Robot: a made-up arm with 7 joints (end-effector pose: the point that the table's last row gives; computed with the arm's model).
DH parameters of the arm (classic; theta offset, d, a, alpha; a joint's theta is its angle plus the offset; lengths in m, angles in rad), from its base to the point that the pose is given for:
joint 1: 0 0.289 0 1.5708
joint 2: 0 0.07 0 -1.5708
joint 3: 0 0.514 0.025 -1.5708
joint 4: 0 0.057 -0.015 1.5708
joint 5: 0 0.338 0 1.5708
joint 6: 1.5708 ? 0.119 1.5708
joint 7: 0 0.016 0 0
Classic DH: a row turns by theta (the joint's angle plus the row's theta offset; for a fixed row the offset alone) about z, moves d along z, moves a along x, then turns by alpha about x.
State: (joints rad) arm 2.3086 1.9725 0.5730 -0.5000 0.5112 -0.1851 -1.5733
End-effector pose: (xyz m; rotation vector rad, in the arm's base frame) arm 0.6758 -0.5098 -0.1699 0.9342 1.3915 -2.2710
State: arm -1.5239 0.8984 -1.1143 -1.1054 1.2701 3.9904 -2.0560
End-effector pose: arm 0.0782 0.5567 0.7613 2.4890 -0.2239 -1.2258
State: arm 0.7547 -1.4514 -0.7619 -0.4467 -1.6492 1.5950 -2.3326
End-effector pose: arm 0.4087 0.6902 0.4212 -1.1585 0.1962 -0.5274
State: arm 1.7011 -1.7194 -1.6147 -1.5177 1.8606 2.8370 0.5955
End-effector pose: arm -0.2055 0.5952 0.1478 -0.5206 -0.2339 0.7170
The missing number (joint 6, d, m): 0.11
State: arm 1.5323 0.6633 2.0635 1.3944 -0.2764 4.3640 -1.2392
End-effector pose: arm -0.2569 -0.3652 0.6397 -0.2927 1.1665 -0.1116
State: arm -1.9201 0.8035 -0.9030 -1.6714 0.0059 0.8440 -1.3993
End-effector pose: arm 0.3538 0.3719 0.3467 -1.5643 0.4991 -1.1540
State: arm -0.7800 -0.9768 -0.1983 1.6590 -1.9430 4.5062 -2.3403
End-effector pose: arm 0.4092 -0.6080 0.3790 -0.5641 0.5556 1.7684
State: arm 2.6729 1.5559 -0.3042 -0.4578 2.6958 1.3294 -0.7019
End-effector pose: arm 0.7983 -0.4495 0.3118 2.0293 0.8142 0.4273
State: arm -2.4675 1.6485 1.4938 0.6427 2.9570 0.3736 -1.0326
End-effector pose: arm 0.8258 0.3200 0.0883 -1.8311 -0.7481 -1.0049
